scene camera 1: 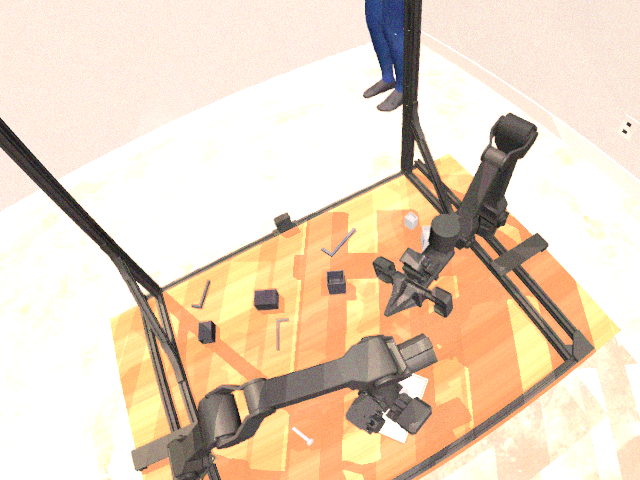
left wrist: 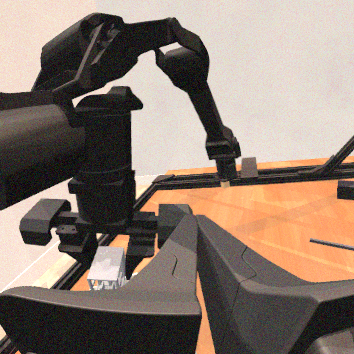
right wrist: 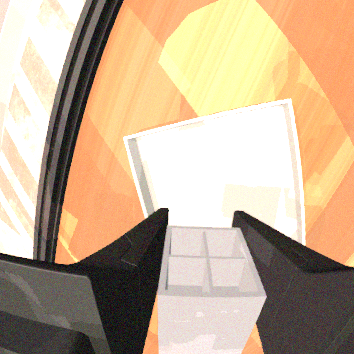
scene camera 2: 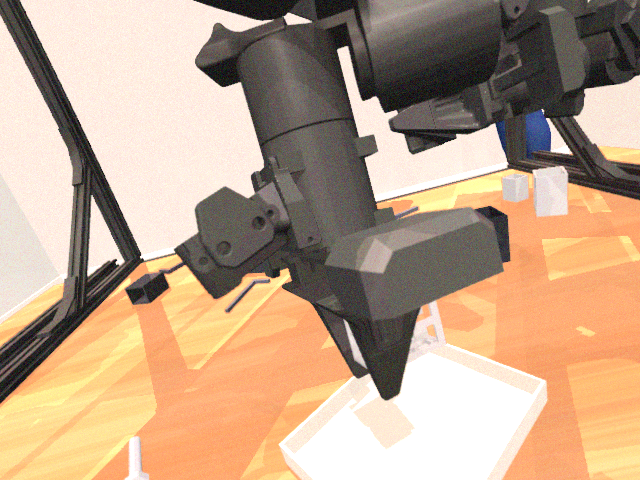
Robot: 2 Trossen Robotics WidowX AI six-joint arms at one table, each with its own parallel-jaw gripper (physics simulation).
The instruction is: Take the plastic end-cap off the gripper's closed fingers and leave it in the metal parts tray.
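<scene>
The light plastic end-cap is a pale box with an open, four-part face. My right gripper is shut on it, fingers pointing down, above the tray. In scene camera 1 the hand hides most of the cap. The white, shallow, rectangular metal parts tray lies on the table below; its interior bears a shadow. My left gripper is shut and empty, fingertips together, up and apart from the cap.
Black boxes and angled hex keys lie across the table. A white bolt lies left of the tray. White containers stand at the back right. Dark frame rails edge the table.
</scene>
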